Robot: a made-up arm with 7 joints.
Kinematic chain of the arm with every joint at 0, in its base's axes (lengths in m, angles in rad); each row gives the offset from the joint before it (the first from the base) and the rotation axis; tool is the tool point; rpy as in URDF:
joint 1: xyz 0 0 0.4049 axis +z
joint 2: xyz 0 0 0 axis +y
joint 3: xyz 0 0 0.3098 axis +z
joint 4: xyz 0.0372 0 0 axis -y
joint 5: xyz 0.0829 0 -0.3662 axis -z
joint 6: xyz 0 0 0 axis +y
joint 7: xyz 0.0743 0 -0.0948 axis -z
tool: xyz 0 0 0 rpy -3.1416 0 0
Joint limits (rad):
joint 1: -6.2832..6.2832
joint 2: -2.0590..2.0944
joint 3: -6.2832..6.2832
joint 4: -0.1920..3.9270
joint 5: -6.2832..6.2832
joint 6: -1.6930..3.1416
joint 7: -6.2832..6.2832
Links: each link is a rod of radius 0.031 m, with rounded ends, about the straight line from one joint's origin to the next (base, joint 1, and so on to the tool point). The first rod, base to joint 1, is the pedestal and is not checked.
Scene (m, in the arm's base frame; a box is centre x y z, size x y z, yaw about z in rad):
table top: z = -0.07
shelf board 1: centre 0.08 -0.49 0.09 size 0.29 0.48 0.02 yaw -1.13
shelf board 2: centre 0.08 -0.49 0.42 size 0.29 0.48 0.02 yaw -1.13
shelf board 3: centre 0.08 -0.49 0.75 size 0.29 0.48 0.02 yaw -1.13
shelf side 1: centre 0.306 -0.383 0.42 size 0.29 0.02 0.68 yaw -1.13
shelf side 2: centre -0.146 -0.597 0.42 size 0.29 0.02 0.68 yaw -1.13
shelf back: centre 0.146 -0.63 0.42 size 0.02 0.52 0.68 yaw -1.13
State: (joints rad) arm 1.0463 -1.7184 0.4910 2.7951 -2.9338 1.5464 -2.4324
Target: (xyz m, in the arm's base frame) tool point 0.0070 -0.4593 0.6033
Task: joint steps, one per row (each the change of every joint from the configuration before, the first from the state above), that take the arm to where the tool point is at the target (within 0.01 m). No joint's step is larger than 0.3 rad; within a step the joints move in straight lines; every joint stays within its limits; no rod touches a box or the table.
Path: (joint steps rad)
1: -0.0162 -0.0032 0.0231 -0.2560 0.1099 0.2380 0.0125
2: -0.0161 -0.0032 0.0232 -0.2559 0.1100 0.2379 0.0125
3: -0.0162 -0.0033 0.0231 -0.2560 0.1099 0.2380 0.0125
4: -0.0162 -0.0032 0.0232 -0.2560 0.1100 0.2380 0.0124
5: 0.0352 -0.0819 -0.1317 -0.2794 0.1007 0.1309 -0.0124
6: 0.0351 -0.0819 -0.1317 -0.2794 0.1006 0.1308 -0.0125
7: 0.0351 -0.0820 -0.1317 -0.2795 0.1007 0.1309 -0.0125
8: 0.0351 -0.0819 -0.1317 -0.2794 0.1007 0.1309 -0.0125
9: 0.1073 0.0000 -0.0614 0.2242 -0.0699 -0.1950 0.0000
10: 0.1073 0.0000 -0.0614 0.2243 -0.0698 -0.1949 0.0000

